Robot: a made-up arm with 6 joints.
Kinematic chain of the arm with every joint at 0, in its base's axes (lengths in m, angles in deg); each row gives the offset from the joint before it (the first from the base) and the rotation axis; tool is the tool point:
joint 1: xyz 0 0 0.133 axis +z
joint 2: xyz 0 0.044 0 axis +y
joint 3: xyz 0 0 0.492 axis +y
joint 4: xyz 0 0 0.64 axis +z
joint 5: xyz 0 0 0 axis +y
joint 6: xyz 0 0 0.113 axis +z
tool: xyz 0 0 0
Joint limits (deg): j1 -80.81..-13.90 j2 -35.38..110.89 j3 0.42..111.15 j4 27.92..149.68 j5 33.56..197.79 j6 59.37..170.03
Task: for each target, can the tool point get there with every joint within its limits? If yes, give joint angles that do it. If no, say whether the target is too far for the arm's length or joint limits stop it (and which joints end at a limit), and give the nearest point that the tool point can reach.
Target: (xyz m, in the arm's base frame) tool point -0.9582 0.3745 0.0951
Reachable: no: joint limits stop it (at a limit: joint 1, joint 2, joint 3, joint 4) | nearest point -0.6359 0.2500 0.9587 | short by 0.930 m
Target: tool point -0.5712 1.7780 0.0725
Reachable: no: too far | nearest point -0.2241 0.6977 0.9952 | short by 1.463 m
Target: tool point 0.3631 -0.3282 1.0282
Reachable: yes | joints -49.89 23.80 9.09 93.11 168.62 159.04
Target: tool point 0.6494 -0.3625 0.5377
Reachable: yes | joints -37.88 17.16 86.31 137.09 116.87 122.55
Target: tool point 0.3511 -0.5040 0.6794
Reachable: yes | joints -68.15 -10.96 93.20 71.99 61.35 115.01
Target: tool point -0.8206 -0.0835 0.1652
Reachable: no: joint limits stop it (at a limit: joint 1, joint 2, joint 3, joint 4, joint 5) | nearest point -0.5902 0.1747 0.9530 | short by 0.860 m
